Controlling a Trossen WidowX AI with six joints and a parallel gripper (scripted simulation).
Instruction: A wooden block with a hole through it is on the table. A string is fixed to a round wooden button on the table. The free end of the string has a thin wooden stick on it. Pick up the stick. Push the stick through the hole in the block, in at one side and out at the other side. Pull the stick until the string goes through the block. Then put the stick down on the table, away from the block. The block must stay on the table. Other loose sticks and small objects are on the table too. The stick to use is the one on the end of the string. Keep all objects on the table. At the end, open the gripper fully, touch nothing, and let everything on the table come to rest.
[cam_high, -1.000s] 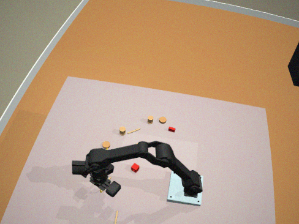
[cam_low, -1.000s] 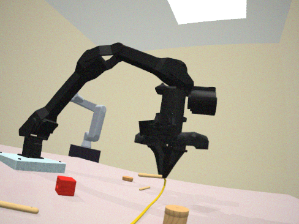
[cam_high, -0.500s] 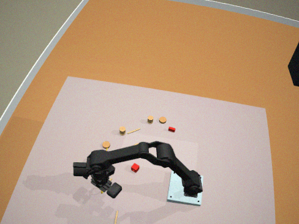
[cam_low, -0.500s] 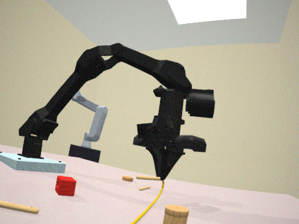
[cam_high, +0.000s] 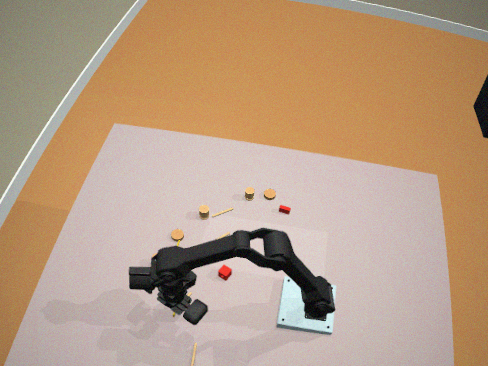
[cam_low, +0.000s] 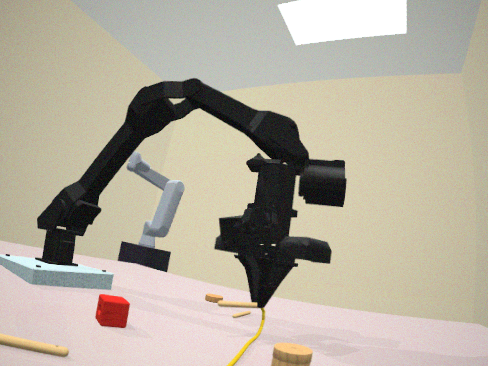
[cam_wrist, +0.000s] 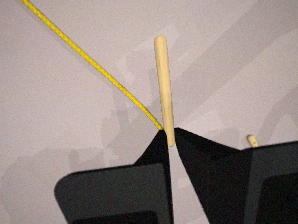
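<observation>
My gripper tip is 160 mm to the left of the red block, 110 mm past it and 30 mm above it. Round my gripper tip: round button 270 mm to the right, 60 mm ahead, 30 mm below.
</observation>
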